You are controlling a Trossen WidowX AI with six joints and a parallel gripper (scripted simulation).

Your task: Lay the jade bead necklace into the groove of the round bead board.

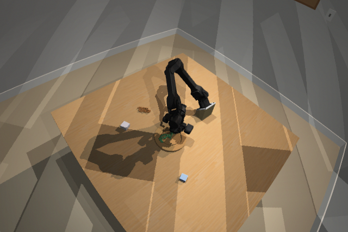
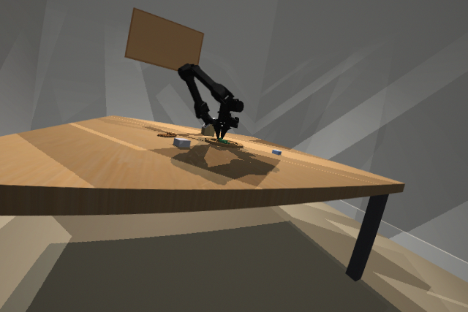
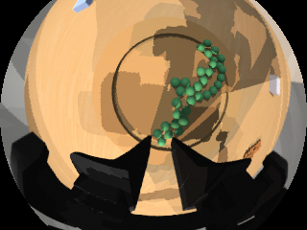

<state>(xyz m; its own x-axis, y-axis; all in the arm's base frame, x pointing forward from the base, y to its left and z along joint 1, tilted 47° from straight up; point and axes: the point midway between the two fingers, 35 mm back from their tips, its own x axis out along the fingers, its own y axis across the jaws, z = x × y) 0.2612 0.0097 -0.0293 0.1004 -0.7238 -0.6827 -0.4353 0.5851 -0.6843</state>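
Now: gripper tip 5 cm short of the round wooden bead board, 1 cm to the right of it and 1 cm above it. The rest, counted from my gripper tip: blue block 27 cm to the left, 15 cm ahead, 1 cm below; then pale grey block 26 cm ahead, 20 cm to the right.
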